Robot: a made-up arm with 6 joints.
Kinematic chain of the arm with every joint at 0, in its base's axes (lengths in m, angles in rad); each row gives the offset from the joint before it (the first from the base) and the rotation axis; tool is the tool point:
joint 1: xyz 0 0 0.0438 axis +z
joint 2: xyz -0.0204 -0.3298 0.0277 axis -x
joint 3: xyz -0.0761 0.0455 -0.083 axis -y
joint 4: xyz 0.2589 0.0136 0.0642 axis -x
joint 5: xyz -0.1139 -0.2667 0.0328 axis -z
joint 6: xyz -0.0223 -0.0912 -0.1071 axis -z
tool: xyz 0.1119 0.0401 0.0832
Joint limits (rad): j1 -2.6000..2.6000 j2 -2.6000..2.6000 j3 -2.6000..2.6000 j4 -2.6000..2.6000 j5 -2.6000..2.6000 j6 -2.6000..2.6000
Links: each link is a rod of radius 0.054 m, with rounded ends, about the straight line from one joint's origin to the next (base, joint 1, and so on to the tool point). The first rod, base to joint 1, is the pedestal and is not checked.
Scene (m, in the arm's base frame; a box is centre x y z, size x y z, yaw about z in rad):
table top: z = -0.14
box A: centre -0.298 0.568 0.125 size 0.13 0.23 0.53 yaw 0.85
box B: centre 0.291 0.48 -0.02 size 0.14 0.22 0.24 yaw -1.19
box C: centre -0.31 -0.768 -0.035 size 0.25 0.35 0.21 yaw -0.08
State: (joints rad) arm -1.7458 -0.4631 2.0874 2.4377 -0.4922 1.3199
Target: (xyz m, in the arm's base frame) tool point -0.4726 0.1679 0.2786
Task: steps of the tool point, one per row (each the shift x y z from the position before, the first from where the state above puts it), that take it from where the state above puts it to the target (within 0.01 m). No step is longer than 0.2 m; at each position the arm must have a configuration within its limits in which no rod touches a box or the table.
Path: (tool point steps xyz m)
1: -0.0222 -0.0459 0.1032
2: -0.0227 -0.0772 0.0846
3: -0.0236 -0.1012 0.0572
4: -0.0247 -0.1154 0.0237
5: -0.0251 -0.1187 -0.0124
6: -0.0420 0.1018 0.0167
7: -0.0866 0.0796 -0.0162
8: -0.1155 0.0349 -0.0476
9: -0.1185 -0.0211 -0.0741
10: -0.0932 -0.0729 -0.0928

